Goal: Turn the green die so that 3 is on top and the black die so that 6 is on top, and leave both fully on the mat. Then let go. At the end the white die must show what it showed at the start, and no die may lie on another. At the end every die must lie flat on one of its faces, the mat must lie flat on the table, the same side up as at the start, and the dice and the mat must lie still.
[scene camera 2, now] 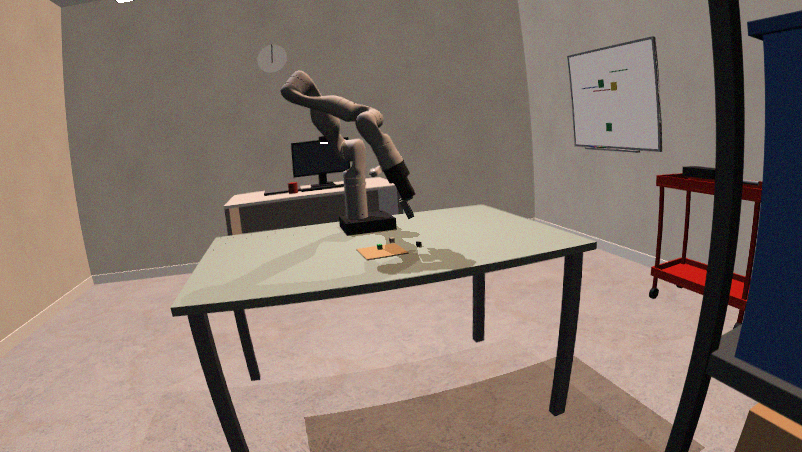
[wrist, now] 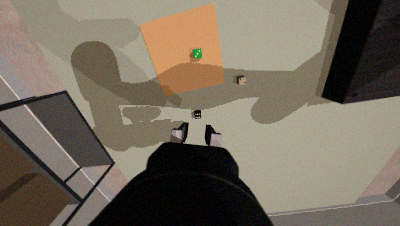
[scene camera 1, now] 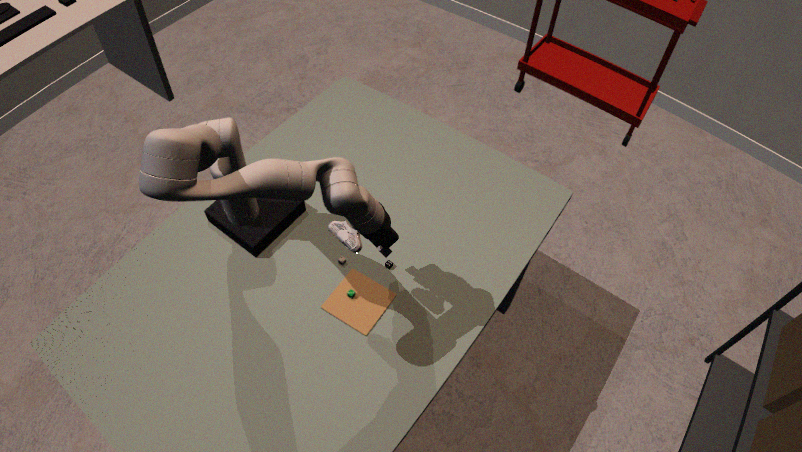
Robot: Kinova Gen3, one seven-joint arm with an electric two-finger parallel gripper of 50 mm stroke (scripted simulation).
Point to an orange mat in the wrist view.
170, 40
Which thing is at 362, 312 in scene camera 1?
An orange mat.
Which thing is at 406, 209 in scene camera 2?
My gripper.
